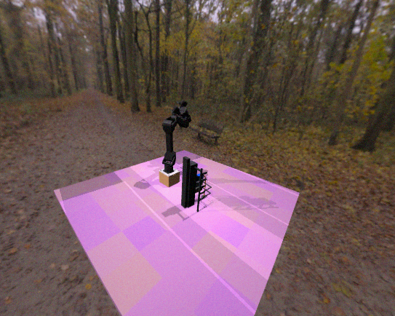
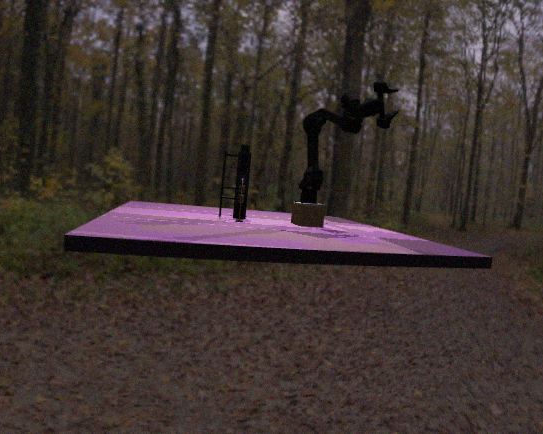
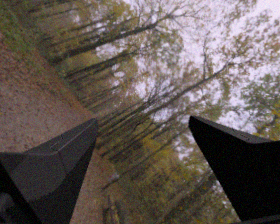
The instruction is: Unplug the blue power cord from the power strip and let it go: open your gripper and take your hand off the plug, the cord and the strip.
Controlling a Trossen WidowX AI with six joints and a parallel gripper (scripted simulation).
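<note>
Right now the blue plug is 55 cm ahead of my gripper tip, 30 cm to the right of it and 38 cm below it. Round my gripper tip: grey square: 57 cm ahead, 22 cm to the right, 56 cm below; then black power strip: 54 cm ahead, 37 cm to the right, 41 cm below.
</note>
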